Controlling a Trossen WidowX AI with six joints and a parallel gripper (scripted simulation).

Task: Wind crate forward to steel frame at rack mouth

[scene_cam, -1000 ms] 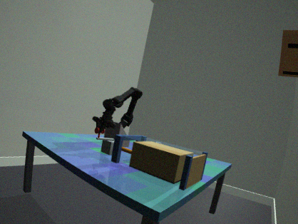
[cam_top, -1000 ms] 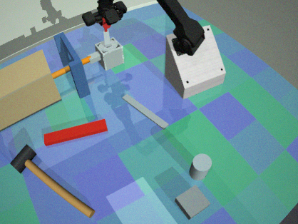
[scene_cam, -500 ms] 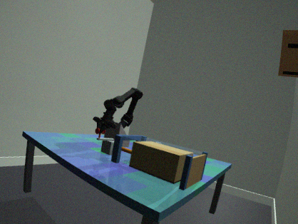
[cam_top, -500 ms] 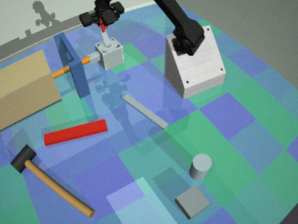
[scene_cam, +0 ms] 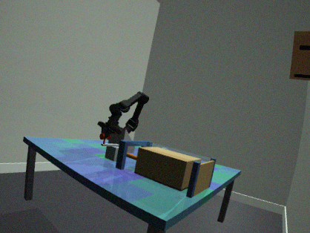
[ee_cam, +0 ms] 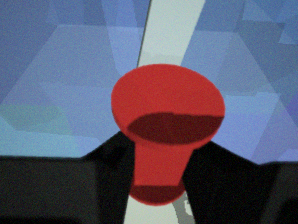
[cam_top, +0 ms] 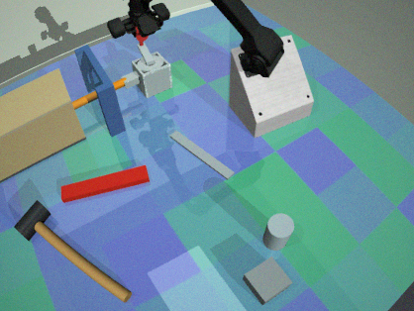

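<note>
The crank handle is 5 cm to the left of my gripper tip and 3 cm below it. The rest, counted from my gripper tip: grey flat bar (43 cm to the left, 13 cm below); then red knob (2 cm to the left); then grey winch (11 cm to the left, 10 cm below, 1 cm behind).
</note>
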